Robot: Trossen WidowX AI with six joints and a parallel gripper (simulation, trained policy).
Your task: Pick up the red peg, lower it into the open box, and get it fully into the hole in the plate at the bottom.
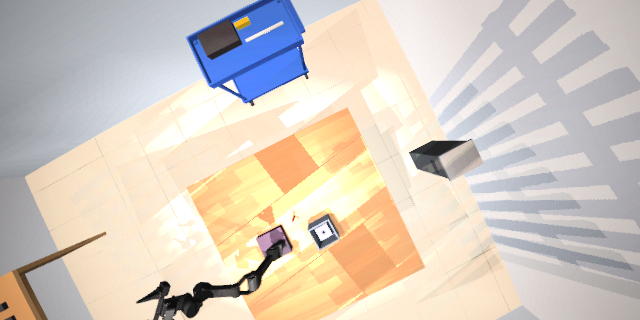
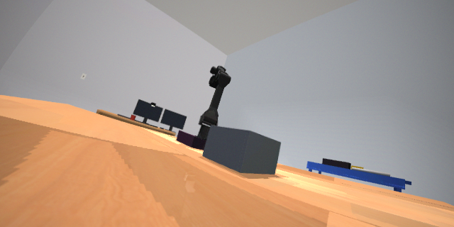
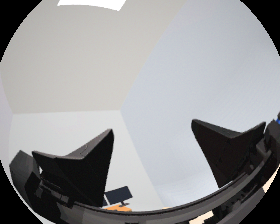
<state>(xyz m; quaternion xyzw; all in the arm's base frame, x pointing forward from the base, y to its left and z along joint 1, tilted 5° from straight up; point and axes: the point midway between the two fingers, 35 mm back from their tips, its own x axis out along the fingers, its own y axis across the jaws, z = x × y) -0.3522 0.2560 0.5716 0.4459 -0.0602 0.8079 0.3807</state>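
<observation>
The red peg lies 61 cm below my gripper tip, 52 cm ahead of it and 22 cm to the right of it. The rest, counted from my gripper tip: grey box 63 cm ahead, 62 cm below, 41 cm to the right; pale plate 63 cm ahead, 60 cm below, 41 cm to the right.
</observation>
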